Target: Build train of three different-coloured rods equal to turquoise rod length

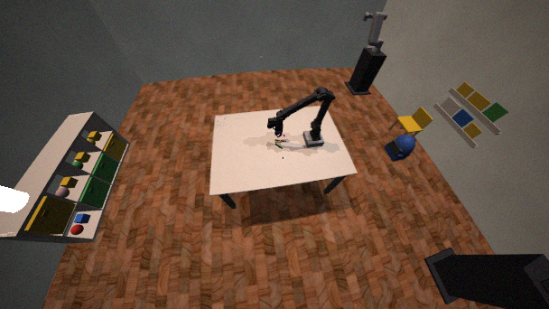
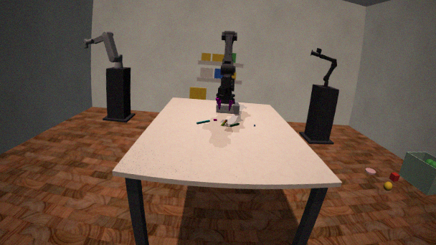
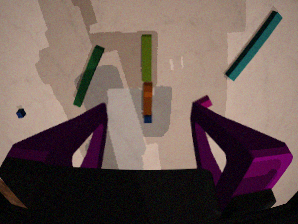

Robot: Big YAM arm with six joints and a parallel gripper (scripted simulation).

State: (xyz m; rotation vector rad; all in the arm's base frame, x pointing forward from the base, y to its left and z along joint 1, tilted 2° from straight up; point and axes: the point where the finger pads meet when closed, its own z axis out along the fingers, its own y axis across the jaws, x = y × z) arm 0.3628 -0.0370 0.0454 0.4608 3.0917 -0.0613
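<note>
Right now the lime rod is 1 cm ahead of my hand and 10 cm below it. Round my hand: magenta rod 7 cm behind, 5 cm to the right, 10 cm below; orange rod 4 cm behind, 1 cm to the left, 10 cm below; green rod 7 cm to the left, 10 cm below.
</note>
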